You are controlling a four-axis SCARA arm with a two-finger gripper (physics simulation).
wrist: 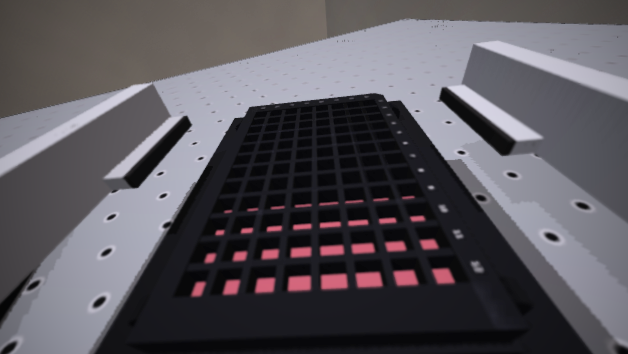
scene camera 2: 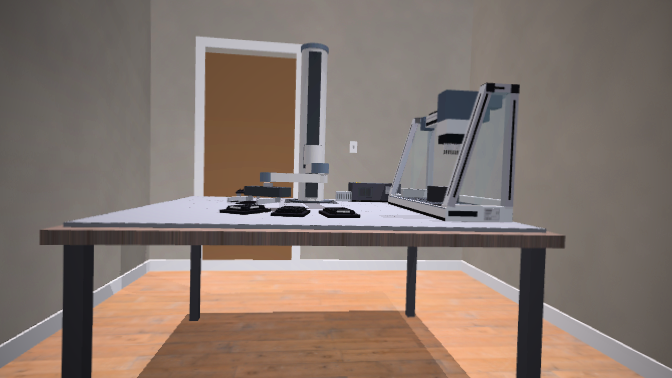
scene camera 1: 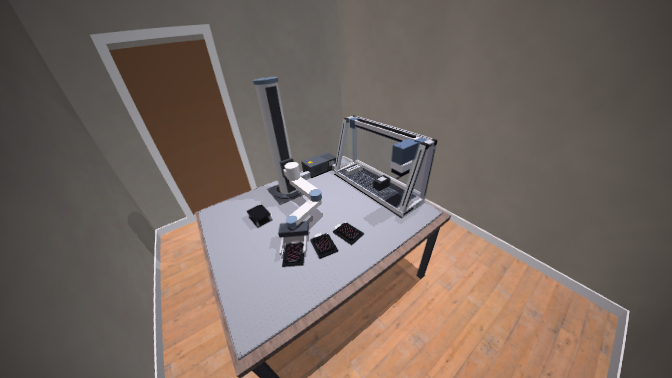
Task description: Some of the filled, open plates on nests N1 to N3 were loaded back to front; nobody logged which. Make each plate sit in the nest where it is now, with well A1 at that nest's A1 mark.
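My gripper (scene camera 1: 294, 247) (scene camera 2: 255, 200) (wrist: 308, 89) is open, low over the left nest, N1. Its fingers stand apart on both sides of that nest's plate, with gaps. This dark open plate (scene camera 1: 293, 253) (wrist: 325, 175) sits in its black nest (wrist: 545, 325) and shows pink fill in the near wells. In the wrist view its numbers run along the right side, 12 nearest; the nest's A1 mark does not show. A middle plate (scene camera 1: 324, 243) and a right plate (scene camera 1: 348, 232) sit in the other nests; their lettering is too small to read.
A black stand (scene camera 1: 259, 215) is behind and left of the nests. The arm's column (scene camera 1: 263, 110) (scene camera 2: 314, 100) rises at the back. A framed liquid handler (scene camera 1: 414, 180) (scene camera 2: 466, 145) stands at the right, and a dark box (scene camera 1: 320, 164) (scene camera 2: 369, 192) at the back.
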